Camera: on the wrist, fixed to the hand. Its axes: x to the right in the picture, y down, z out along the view.
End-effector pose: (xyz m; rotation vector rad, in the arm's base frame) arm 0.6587 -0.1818 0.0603 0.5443 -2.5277 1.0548
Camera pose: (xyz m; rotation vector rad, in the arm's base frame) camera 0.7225 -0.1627 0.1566 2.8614 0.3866 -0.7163
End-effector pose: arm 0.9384 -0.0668 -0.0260 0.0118 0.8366 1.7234
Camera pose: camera 0.9701 -0.1200 -0.1254 -0.2648 -0.3951 -1.1734
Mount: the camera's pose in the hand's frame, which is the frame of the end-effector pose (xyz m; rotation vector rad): -0.0158 -0.0751 -0.0884 0.0477 0.9573 2.9787
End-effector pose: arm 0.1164 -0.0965 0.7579 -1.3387 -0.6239 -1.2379
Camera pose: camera 0.0173 -0.1585 0.7531 -0.2010 1.6440 0.8579
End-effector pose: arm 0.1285 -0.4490 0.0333 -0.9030 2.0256 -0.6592
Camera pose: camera 0.0889 -0.4708 0.1413 2.6415 1.4482 0.8103
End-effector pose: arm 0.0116 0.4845 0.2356 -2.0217 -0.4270 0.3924
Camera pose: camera 0.0270 0.4426 0.3438 0.6413 -2.8268 -0.6583
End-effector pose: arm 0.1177 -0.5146 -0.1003 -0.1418 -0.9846 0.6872
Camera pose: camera 0.2184 -0.5660 -0.1307 1.5067 -0.9064 -2.2056
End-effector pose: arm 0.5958 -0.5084 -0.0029 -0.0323 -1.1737 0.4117
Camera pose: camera 0.6925 -0.5665 -0.0341 1.7793 -0.8195 -2.4302
